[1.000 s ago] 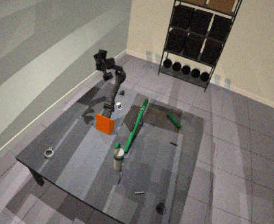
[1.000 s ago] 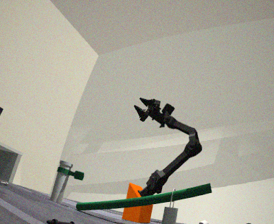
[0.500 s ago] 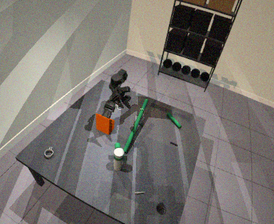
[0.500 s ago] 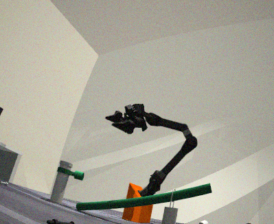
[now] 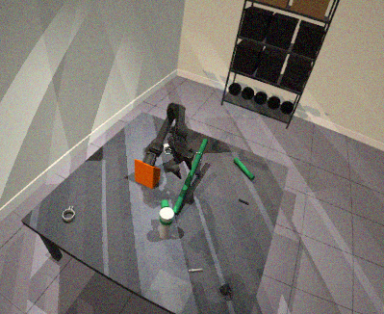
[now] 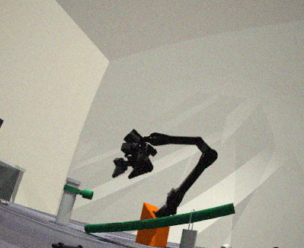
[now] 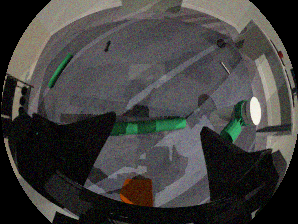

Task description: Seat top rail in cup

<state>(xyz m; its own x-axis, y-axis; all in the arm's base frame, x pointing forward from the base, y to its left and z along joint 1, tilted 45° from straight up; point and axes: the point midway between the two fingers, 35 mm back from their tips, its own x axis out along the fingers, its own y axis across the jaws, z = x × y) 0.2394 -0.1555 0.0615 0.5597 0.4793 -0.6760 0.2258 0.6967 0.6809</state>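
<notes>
My gripper tip is 19 cm to the left of the rail-end cup, 9 cm above it and 3 cm past it.
</notes>
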